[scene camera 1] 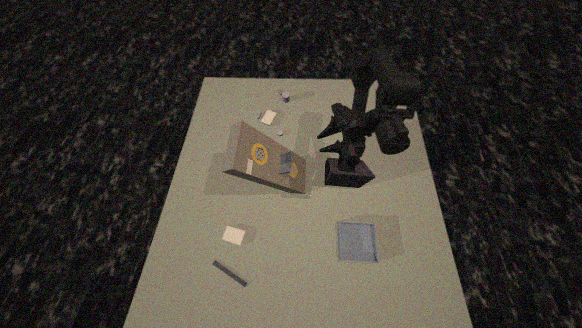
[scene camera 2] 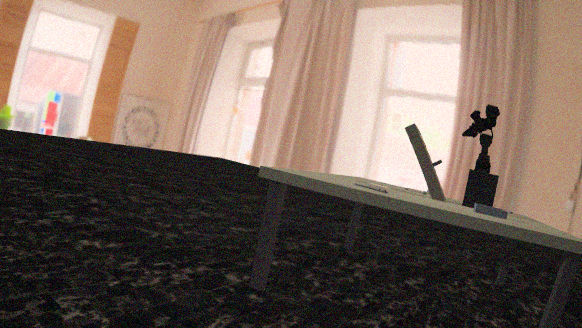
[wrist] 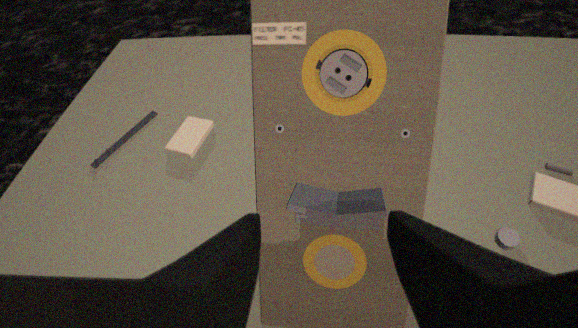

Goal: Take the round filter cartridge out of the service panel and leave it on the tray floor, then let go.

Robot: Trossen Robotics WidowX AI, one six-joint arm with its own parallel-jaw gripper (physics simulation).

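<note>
The round grey filter cartridge sits in the yellow-ringed socket high on the service panel, which leans back on the table. Two dark holes and two darker grey rectangles show on its face. The tray is a shallow blue-grey box on the table, in front of the arm's base. My gripper is open and empty, its fingers apart in the air in front of the panel. It also shows small in the second scene view.
A blue-grey angled bracket juts from the panel above a lower yellow ring. A cream block and dark bar lie on one side. Another cream block and small cylinders are on the other.
</note>
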